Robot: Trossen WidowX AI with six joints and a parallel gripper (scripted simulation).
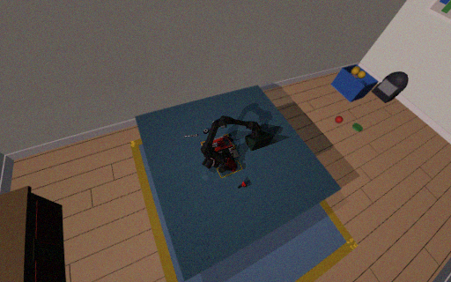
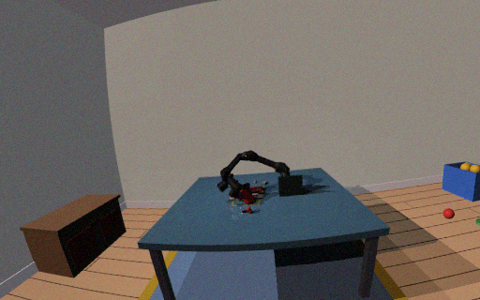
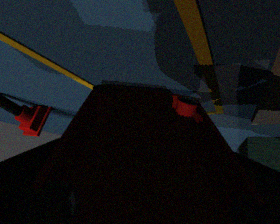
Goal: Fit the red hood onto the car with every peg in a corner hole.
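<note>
The red hood is 1 cm to the right of my gripper tip and 1 cm ahead of it.
</note>
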